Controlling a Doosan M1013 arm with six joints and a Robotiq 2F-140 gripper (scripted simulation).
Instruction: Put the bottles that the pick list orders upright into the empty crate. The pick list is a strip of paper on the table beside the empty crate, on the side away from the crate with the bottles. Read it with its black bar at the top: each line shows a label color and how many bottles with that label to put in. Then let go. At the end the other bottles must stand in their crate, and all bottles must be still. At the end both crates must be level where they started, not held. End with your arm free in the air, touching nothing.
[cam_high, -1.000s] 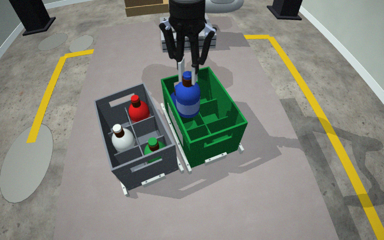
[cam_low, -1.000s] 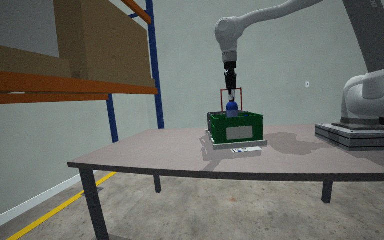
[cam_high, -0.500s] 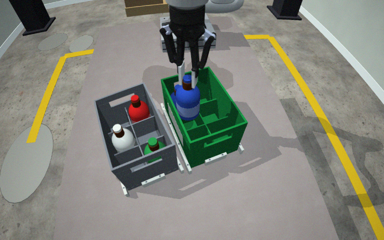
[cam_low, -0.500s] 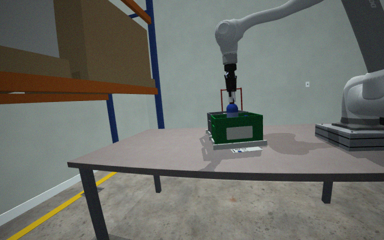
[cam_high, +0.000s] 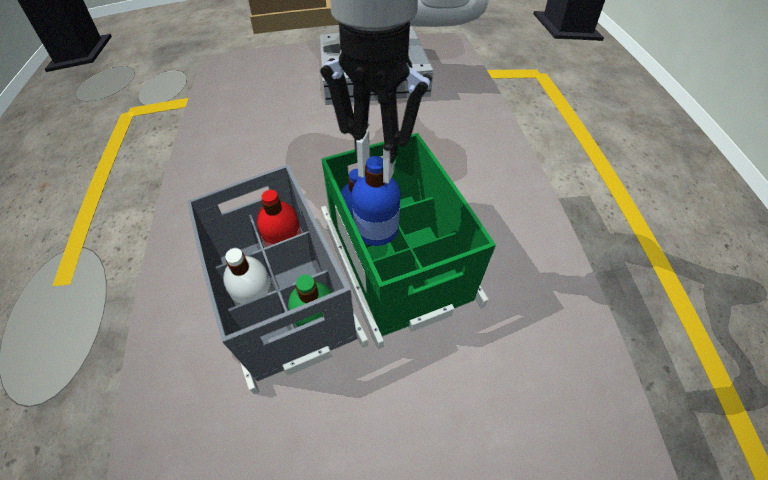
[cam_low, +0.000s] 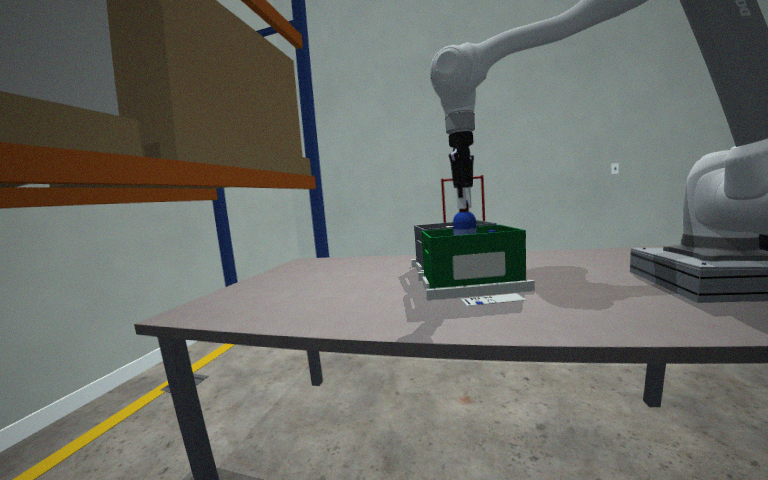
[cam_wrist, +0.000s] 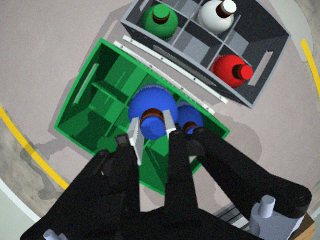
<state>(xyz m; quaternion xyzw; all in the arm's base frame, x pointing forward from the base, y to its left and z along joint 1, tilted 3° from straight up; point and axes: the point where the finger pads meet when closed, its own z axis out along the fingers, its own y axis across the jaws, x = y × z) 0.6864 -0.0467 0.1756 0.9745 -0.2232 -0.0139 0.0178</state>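
My hand is 190 mm above the green crate, 40 mm to the right of it and 10 mm past it. From my hand the other things lie so: grey crate (190 mm below, 180 mm to the right, 50 mm ahead); green bottle (190 mm below, 120 mm to the right, 120 mm ahead); red-label bottle (190 mm below, 170 mm to the right, 50 mm behind).
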